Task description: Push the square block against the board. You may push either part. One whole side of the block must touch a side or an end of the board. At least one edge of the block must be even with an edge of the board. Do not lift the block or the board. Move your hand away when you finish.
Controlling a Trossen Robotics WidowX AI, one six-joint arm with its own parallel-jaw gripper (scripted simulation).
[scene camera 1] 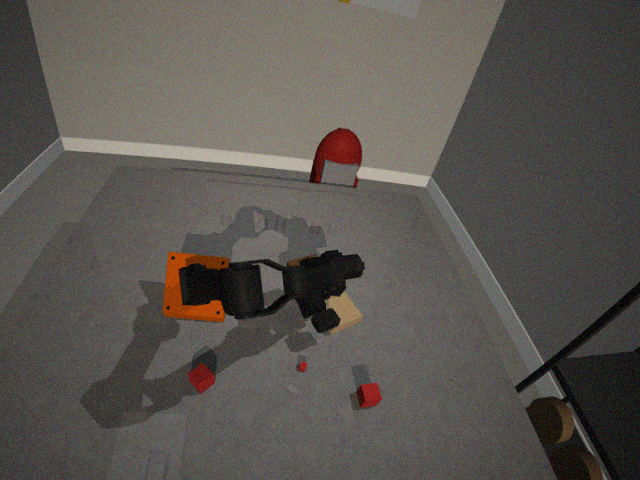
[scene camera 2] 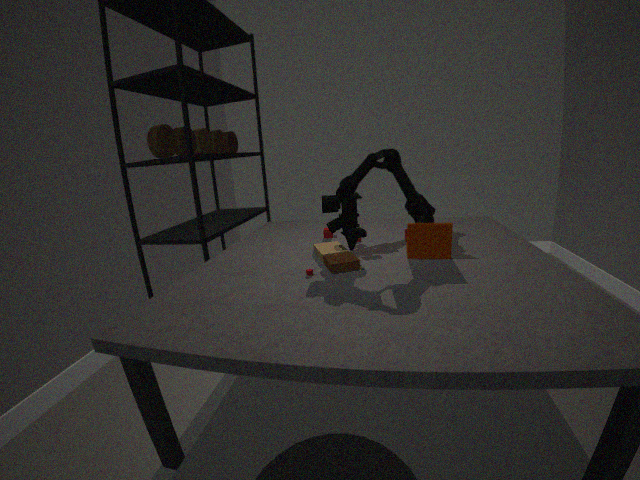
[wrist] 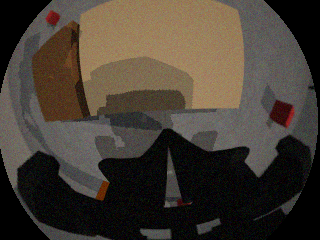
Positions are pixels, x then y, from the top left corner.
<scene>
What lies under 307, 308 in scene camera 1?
My gripper.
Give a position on a board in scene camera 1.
349, 314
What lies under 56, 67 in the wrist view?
A square block.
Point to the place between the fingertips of my gripper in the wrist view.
166, 131
</scene>
